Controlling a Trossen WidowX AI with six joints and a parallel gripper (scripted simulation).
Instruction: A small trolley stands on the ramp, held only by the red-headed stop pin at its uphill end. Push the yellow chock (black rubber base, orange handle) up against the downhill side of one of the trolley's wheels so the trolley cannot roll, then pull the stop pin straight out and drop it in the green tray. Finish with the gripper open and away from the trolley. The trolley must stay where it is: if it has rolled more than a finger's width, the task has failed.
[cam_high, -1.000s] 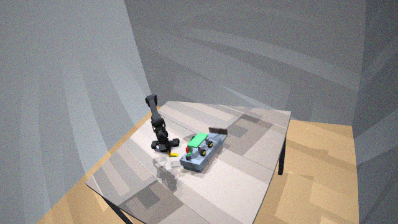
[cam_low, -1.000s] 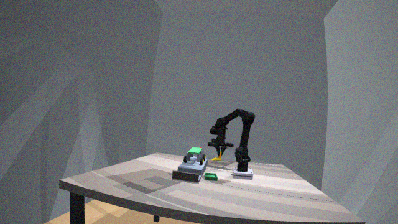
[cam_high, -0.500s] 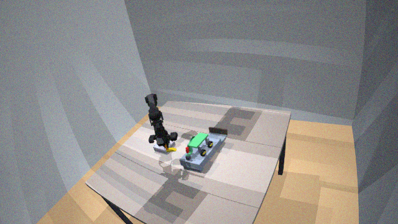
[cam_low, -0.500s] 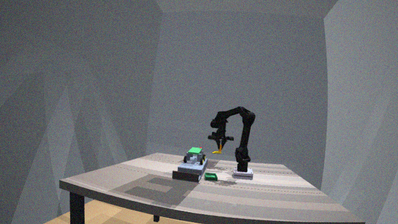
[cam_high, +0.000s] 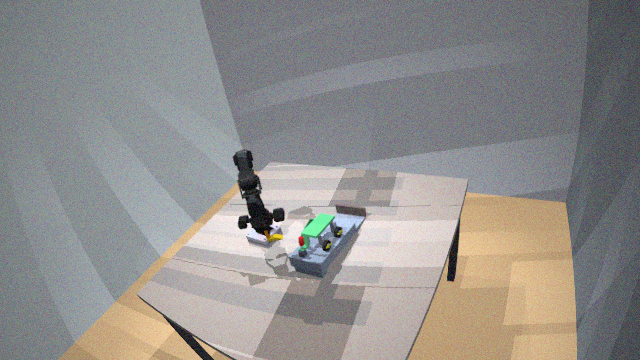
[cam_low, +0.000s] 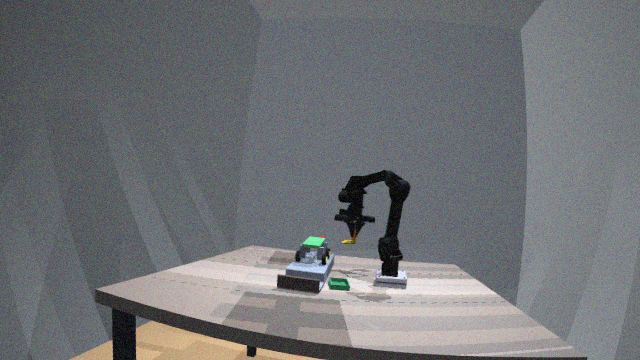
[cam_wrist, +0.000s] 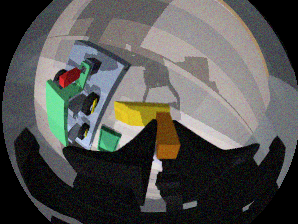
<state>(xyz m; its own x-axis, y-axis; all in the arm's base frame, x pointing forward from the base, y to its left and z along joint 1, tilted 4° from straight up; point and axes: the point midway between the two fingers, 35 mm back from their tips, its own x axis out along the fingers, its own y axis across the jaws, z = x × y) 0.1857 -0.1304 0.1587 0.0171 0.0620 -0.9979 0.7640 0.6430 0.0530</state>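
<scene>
My gripper tip is 2 cm short of the yellow chock, 1 cm to the right of it and 1 cm above it. The rest, counted from my gripper tip: trolley (15 cm to the left, 14 cm ahead, 6 cm below); red-headed stop pin (13 cm ahead, 5 cm below, 4 cm to the left); dark end wall (41 cm to the left, 14 cm below, 11 cm ahead).
</scene>
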